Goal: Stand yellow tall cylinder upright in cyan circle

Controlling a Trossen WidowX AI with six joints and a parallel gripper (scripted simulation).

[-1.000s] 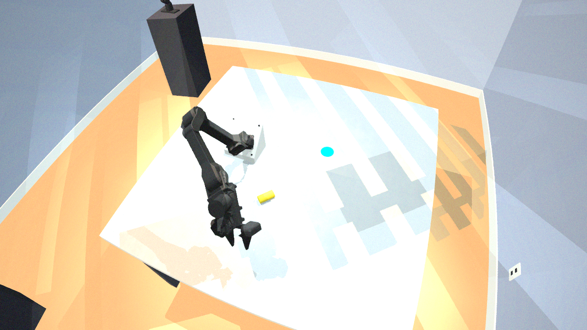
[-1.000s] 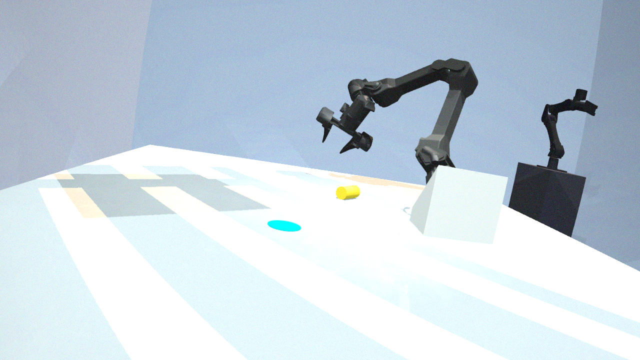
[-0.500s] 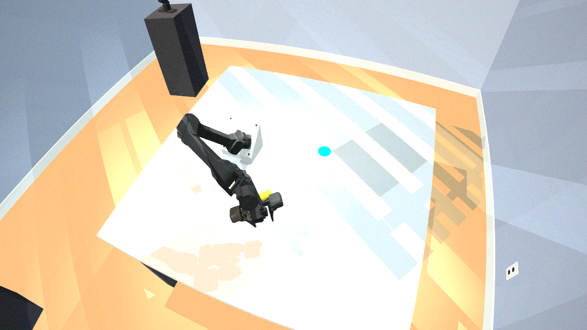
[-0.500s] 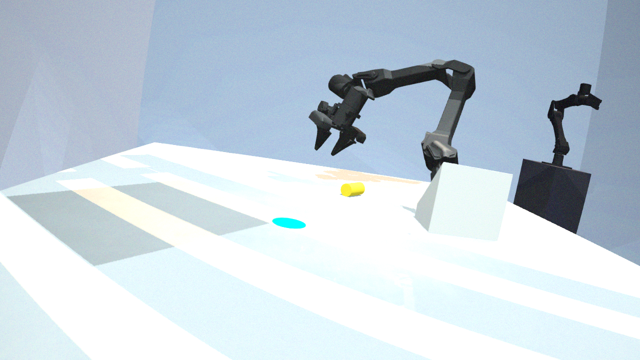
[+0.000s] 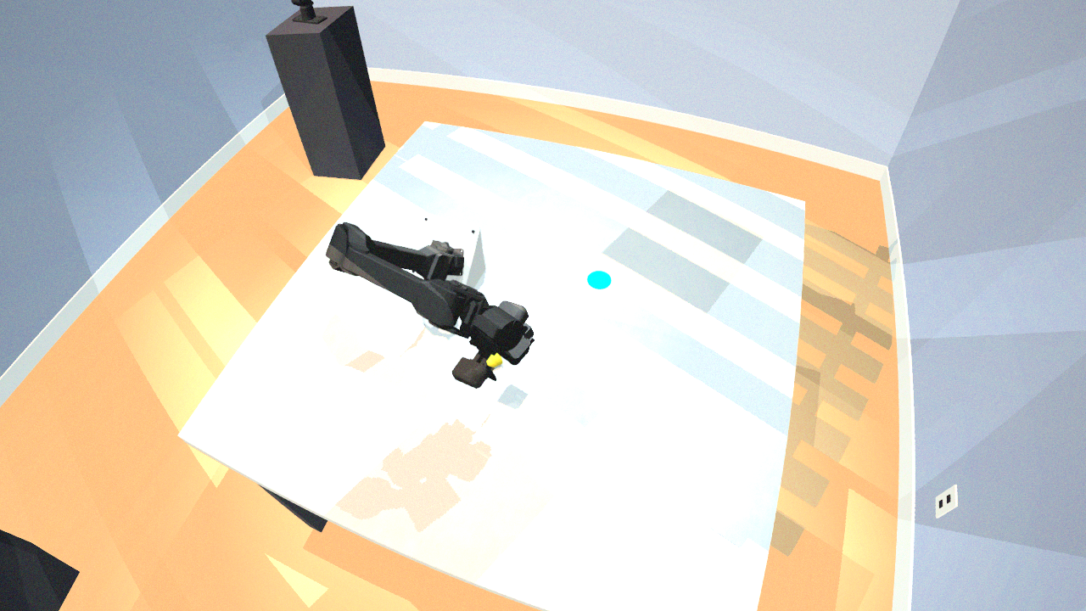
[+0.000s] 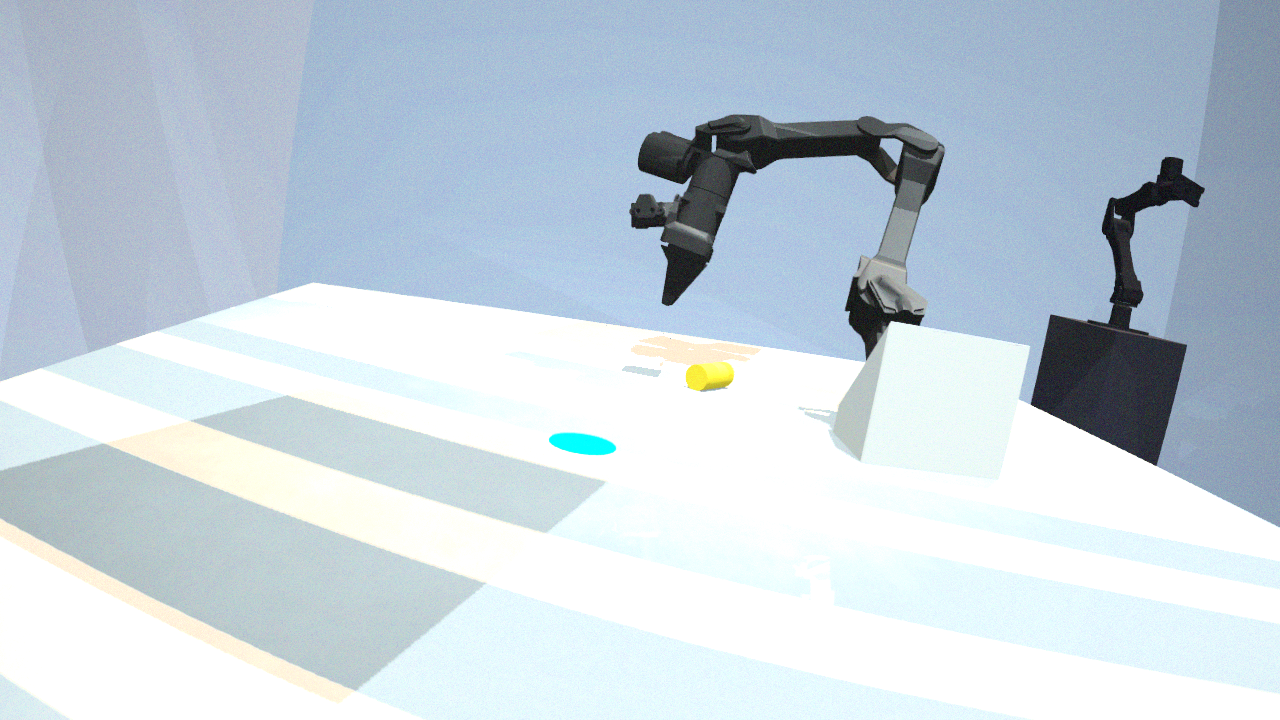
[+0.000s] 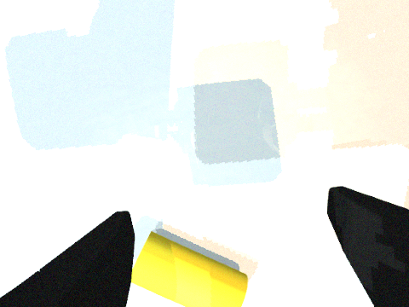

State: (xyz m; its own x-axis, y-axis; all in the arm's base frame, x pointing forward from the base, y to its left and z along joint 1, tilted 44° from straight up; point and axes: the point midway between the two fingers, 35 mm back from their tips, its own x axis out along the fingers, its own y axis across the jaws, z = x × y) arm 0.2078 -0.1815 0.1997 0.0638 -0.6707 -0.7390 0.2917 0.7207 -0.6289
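My gripper tip is 80 mm above the yellow tall cylinder, 60 mm past it and 50 mm to the right of it. Also, from my gripper tip: cyan circle: 350 mm to the left, 140 mm ahead, 90 mm below.
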